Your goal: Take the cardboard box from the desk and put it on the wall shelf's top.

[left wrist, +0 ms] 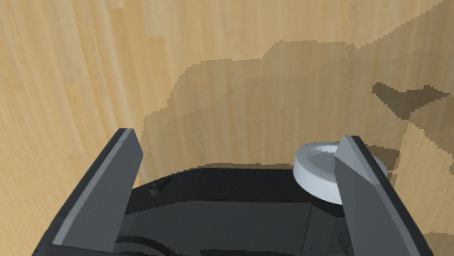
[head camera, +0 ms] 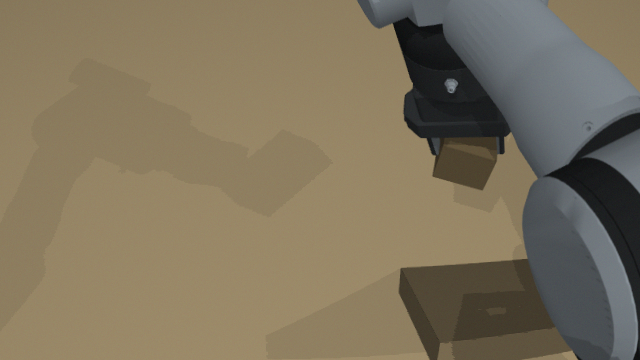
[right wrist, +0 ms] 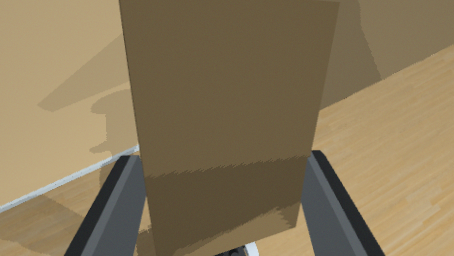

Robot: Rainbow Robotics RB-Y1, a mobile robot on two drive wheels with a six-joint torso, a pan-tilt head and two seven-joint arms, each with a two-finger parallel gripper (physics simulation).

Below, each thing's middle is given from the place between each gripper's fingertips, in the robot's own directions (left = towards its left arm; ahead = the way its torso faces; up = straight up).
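My right gripper is 20 mm short of the brown cardboard box [head camera: 469,161] and 10 mm below it. As for my left hand, the box is 660 mm ahead of it, 650 mm to the right of it and 830 mm above it. Going by its middle, the brown cardboard box is nearer to my right gripper than to my left hand.
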